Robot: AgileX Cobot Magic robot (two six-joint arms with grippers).
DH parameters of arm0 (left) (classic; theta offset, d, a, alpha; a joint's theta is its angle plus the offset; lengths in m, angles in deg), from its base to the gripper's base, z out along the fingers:
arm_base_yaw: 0 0.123 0 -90
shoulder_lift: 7.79 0 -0.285 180
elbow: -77.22 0 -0.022 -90
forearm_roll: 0 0.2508 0 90
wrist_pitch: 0 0 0.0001 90
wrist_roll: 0 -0.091 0 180
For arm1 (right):
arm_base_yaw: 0 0.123 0 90
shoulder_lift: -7.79 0 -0.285 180
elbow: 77.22 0 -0.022 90
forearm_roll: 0 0.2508 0 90
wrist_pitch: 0 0 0.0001 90
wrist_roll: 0 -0.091 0 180
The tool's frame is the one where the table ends.
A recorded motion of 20 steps. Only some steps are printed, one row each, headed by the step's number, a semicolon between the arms.
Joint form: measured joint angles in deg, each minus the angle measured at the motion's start. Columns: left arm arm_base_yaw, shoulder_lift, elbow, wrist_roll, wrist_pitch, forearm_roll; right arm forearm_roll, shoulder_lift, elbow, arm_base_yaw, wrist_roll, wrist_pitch.
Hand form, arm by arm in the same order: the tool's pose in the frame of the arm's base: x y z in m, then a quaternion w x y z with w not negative. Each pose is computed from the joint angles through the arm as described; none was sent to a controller.
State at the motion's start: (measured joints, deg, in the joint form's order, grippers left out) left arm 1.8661 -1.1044 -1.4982 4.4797 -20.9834 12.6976; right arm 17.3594 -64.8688 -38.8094 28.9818 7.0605 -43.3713
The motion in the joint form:
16: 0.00 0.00 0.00 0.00 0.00 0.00; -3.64 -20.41 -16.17 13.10 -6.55 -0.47
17: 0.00 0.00 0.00 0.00 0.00 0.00; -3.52 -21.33 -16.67 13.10 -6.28 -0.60
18: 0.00 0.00 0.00 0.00 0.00 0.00; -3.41 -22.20 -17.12 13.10 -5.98 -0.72
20: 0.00 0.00 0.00 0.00 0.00 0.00; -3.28 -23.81 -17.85 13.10 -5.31 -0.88
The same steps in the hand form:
16: 0.0521 0.0089 0.1732 0.59742 0.01481 0.79780 0.07996; 0.2011 0.2017 0.2368 0.13355 -0.28965 0.93511 0.15439
17: 0.0521 0.0089 0.1732 0.59742 0.01481 0.79780 0.07996; 0.2033 0.2040 0.2345 0.12927 -0.29132 0.93542 0.15304
18: 0.0521 0.0089 0.1732 0.59742 0.01481 0.79780 0.07996; 0.2053 0.2060 0.2322 0.12513 -0.29326 0.93560 0.15163
20: 0.0521 0.0089 0.1732 0.59742 0.01481 0.79780 0.07996; 0.2089 0.2095 0.2273 0.11750 -0.29805 0.93562 0.14825

